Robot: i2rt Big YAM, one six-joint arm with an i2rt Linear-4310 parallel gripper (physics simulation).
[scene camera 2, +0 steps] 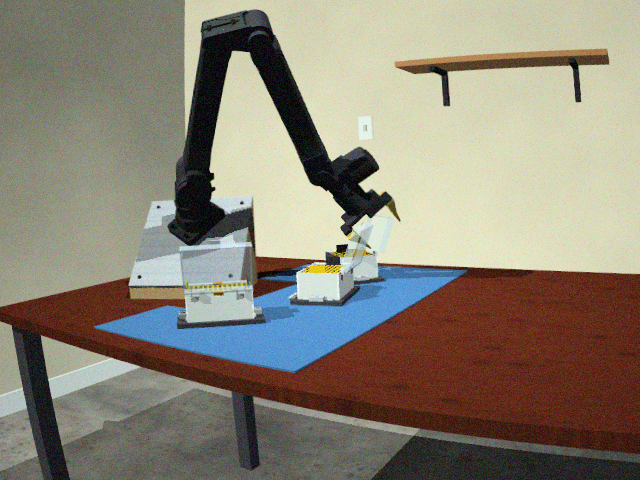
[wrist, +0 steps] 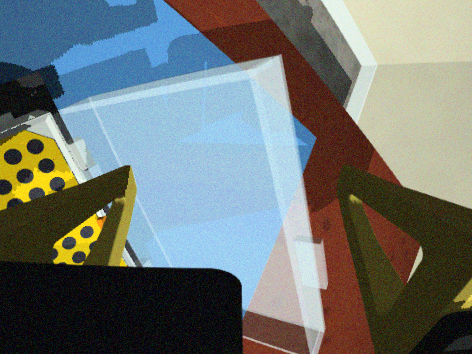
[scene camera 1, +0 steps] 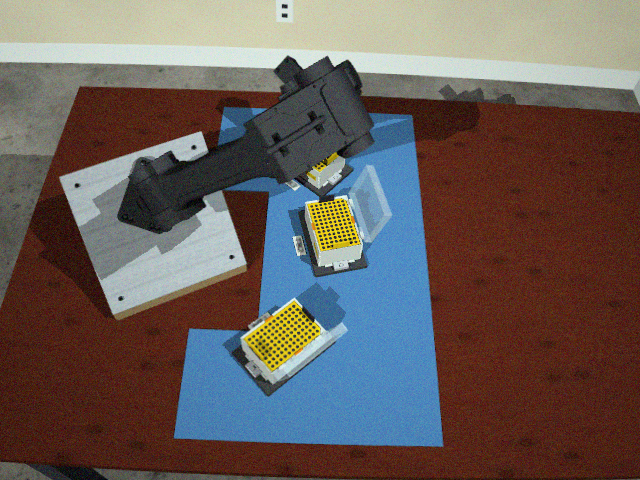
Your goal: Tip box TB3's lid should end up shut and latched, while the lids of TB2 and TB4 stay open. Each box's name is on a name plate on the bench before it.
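Pixels of known places: gripper, fingertip midpoint: (scene camera 2: 385, 234) (wrist: 236, 176); arm's base, link origin: (scene camera 2: 197, 222) (scene camera 1: 150, 195).
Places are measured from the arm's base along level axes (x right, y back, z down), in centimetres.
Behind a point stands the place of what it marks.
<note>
TB3 (scene camera 1: 332, 172) {x -19.6, y -32.2, z 12.6 cm} (scene camera 2: 367, 267) {x -20.8, y -33.2, z 11.7 cm} (wrist: 25, 167) is the far white box with a yellow rack. Its clear lid (scene camera 2: 382, 232) {x -27.8, y -33.5, z 4.5 cm} (wrist: 200, 165) {x -30.7, y -29.6, z 4.4 cm} stands open; the arm hides it in scene camera 1. My gripper (scene camera 2: 384, 234) {x -31.2, y -32.3, z 5.3 cm} (wrist: 236, 176) {x -31.2, y -32.3, z 5.3 cm} is open and empty at this lid, one finger on the rack side and one beyond the outer edge in the wrist view. Contact cannot be told. TB2 (scene camera 1: 338, 255) {x 1.9, y -34.7, z 11.4 cm} (scene camera 2: 317, 285) {x 1.8, y -35.0, z 11.4 cm} is the middle box, its lid (scene camera 1: 371, 204) {x -6.2, y -40.1, z 5.1 cm} (scene camera 2: 358, 248) {x -3.6, y -41.3, z 4.6 cm} open. TB4 (scene camera 1: 281, 335) (scene camera 2: 219, 308) is nearest, its lid (scene camera 1: 312, 355) {x 27.1, y -31.6, z 0.8 cm} (scene camera 2: 214, 263) {x 26.2, y -31.8, z 3.5 cm} upright and open. Name plates are unreadable.
The boxes stand on a blue mat (scene camera 1: 387, 387) {x 25.9, y -45.1, z 15.1 cm} (scene camera 2: 289, 351) {x 29.0, y -48.9, z 15.0 cm} on the red-brown table (scene camera 1: 516, 310) {x 8.4, y -70.0, z 15.4 cm} (scene camera 2: 491, 351) {x 16.7, y -75.6, z 15.3 cm}. The arm's base sits on a tilted pale board (scene camera 1: 206, 253) {x 5.5, y -10.2, z 9.0 cm} (scene camera 2: 155, 258) {x 10.9, y 3.4, z 7.0 cm} at the left. TB2's open lid stands close beside TB3. A wall shelf (scene camera 2: 506, 60) hangs behind.
</note>
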